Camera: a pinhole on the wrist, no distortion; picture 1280 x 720 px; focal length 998.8 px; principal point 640.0 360.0 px. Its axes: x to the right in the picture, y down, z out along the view. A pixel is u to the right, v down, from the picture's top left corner.
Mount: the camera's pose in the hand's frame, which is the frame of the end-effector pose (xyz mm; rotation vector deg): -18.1 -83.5 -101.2 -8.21 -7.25 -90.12
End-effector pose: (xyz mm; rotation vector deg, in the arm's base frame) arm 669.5 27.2 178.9 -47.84 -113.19 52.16
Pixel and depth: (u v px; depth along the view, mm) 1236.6 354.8 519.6
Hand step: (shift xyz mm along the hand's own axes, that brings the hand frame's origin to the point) -16.7 -300.5 463.8
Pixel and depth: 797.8 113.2 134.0
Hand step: -49.8 -81.2 34.8
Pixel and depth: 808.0 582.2 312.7
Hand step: 54.7 -82.4 215.2
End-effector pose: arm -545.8 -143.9 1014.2 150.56 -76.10 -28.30
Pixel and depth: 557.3 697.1 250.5
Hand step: 69.3 -20.9 141.2
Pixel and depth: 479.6 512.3 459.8
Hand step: 57.5 67.3 338.5
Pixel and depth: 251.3 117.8 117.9
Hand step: -45.1 -18.0 7.4
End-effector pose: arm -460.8 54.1 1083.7 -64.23 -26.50 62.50
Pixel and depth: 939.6 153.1 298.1
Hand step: -77.0 -120.2 208.4
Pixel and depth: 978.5 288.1 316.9
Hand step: -38.0 -135.0 229.6
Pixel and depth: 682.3 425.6 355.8
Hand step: 9.2 -37.7 251.7
